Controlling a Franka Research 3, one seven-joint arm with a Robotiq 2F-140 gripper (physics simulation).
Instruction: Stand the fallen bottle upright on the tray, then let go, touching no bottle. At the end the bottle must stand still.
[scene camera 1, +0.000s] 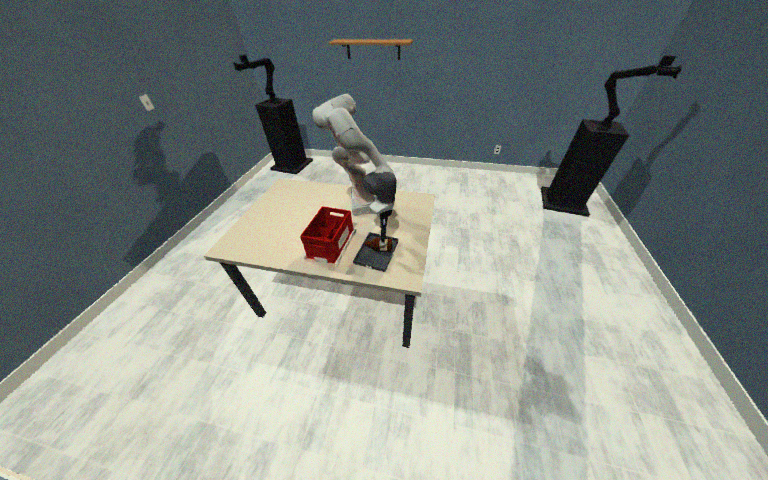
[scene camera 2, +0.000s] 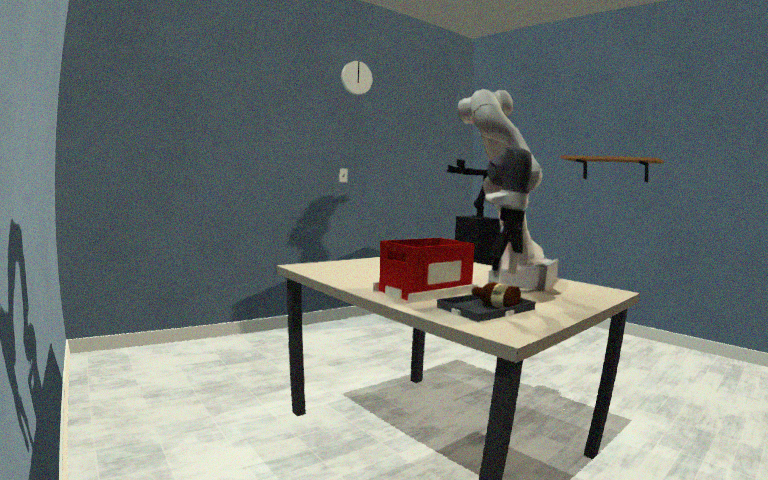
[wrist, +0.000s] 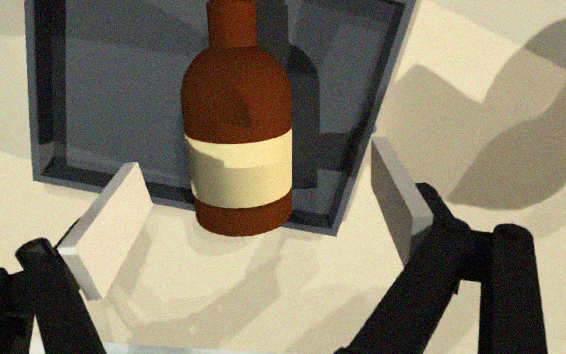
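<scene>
A brown bottle (scene camera 1: 373, 243) (scene camera 2: 498, 295) (wrist: 237, 110) with a cream label lies on its side on the dark tray (scene camera 1: 370, 259) (scene camera 2: 465, 310) (wrist: 120, 105). In the wrist view its neck points to the top, its mouth is cut off by the frame's edge, and its base reaches over the tray's near rim. My gripper (scene camera 1: 384, 235) (scene camera 2: 506, 261) (wrist: 255, 173) is open and empty, above the bottle's base end. In the wrist view one pad is to the left of the bottle and one to the right, with a gap on each side.
A red crate (scene camera 1: 318, 249) (scene camera 2: 402, 270) stands beside the tray on the wooden table (scene camera 1: 254, 226) (scene camera 2: 339, 277). The arm's base is at the table's back. Two black pedestals (scene camera 1: 281, 135) (scene camera 1: 586, 166) with small black arms stand on the floor behind and to the side.
</scene>
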